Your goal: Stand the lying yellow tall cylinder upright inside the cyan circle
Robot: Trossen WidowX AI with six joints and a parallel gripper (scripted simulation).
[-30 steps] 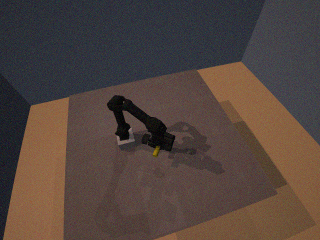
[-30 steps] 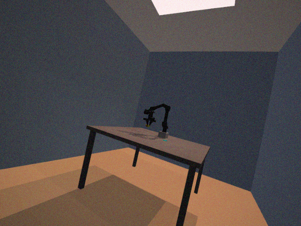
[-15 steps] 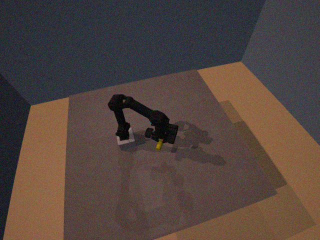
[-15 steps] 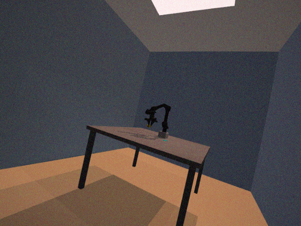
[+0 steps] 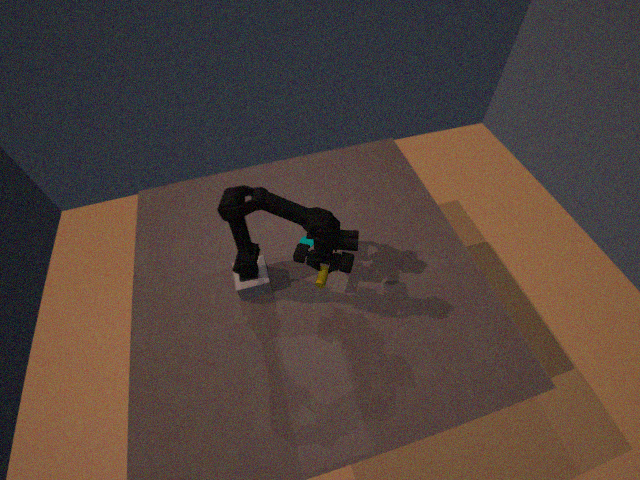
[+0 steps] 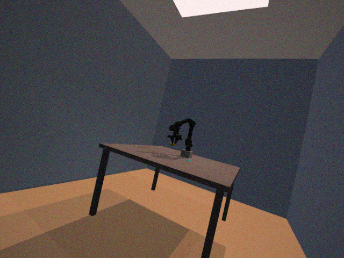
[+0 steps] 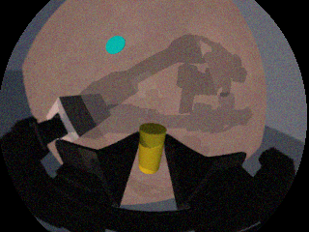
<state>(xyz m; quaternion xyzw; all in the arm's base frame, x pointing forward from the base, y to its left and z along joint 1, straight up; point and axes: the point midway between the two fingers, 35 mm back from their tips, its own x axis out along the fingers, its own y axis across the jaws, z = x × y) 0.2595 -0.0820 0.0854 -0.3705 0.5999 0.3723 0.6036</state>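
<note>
My gripper tip is 3 cm past the cyan circle, 23 cm to the right of it and 13 cm above it. From my gripper tip the other things lie so: yellow tall cylinder: 1 cm behind, 2 cm to the right.
</note>
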